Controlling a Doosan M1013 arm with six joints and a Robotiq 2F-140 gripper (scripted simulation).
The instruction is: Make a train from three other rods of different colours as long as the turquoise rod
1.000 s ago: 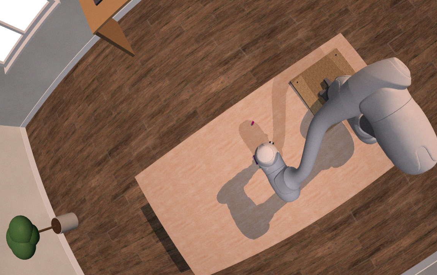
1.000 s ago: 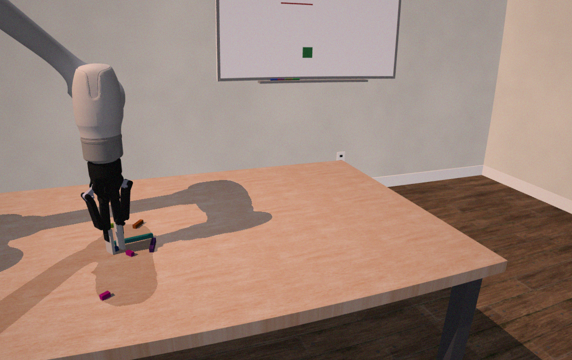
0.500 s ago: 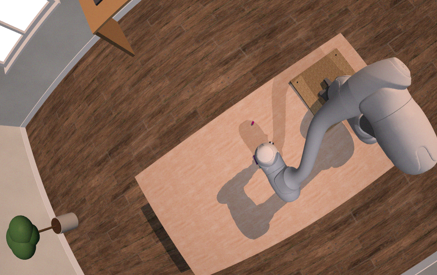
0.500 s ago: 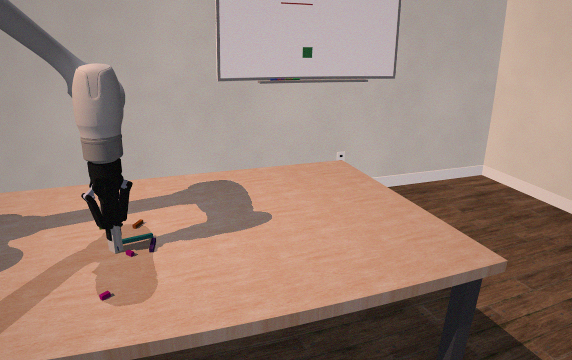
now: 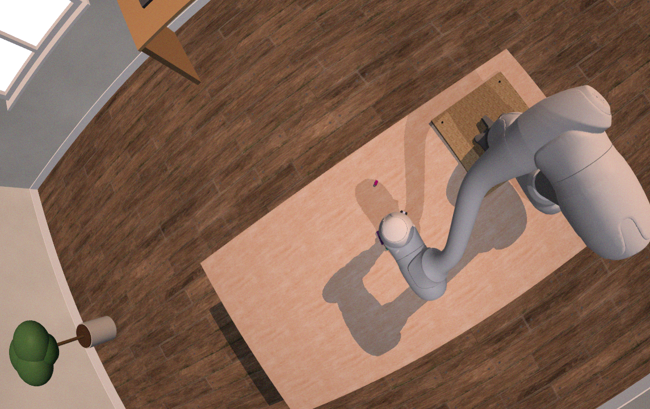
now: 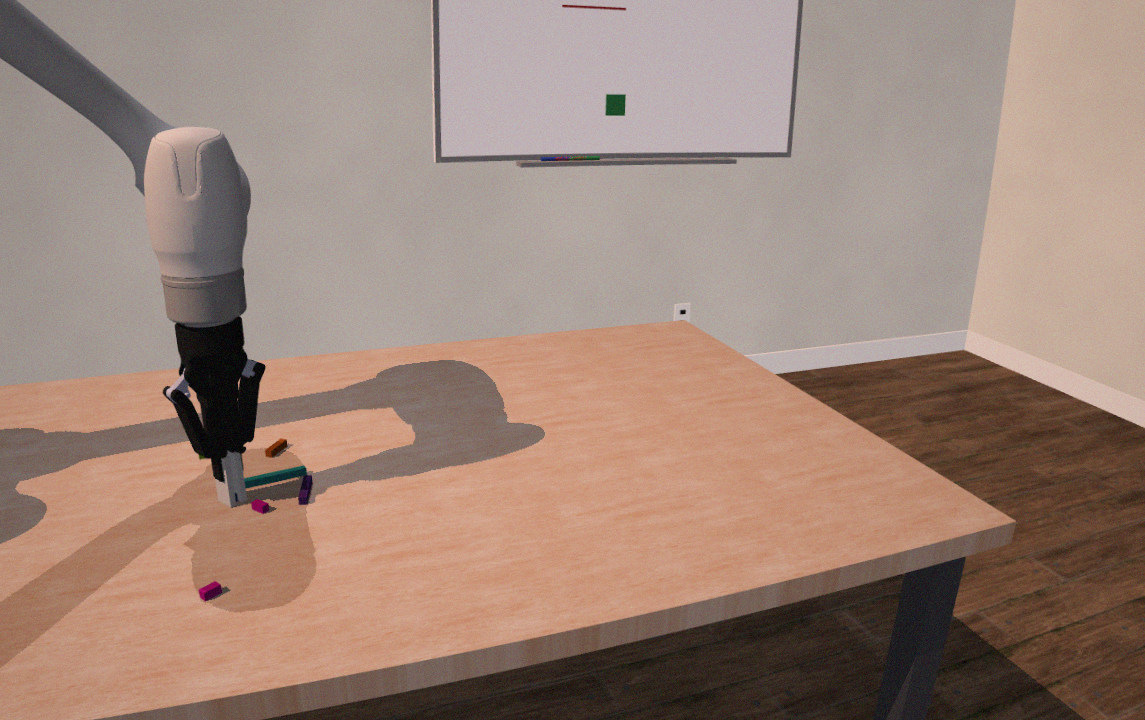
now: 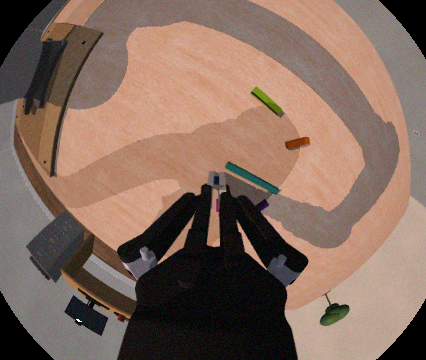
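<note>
Now: the blue rod 30 mm below my hand. The rest, counted from my hand: purple rod (90 mm ahead, 10 mm to the right, 30 mm below); turquoise rod (50 mm ahead, 40 mm to the left, 30 mm below); lime rod (10 mm behind, 140 mm to the left, 30 mm below).
</note>
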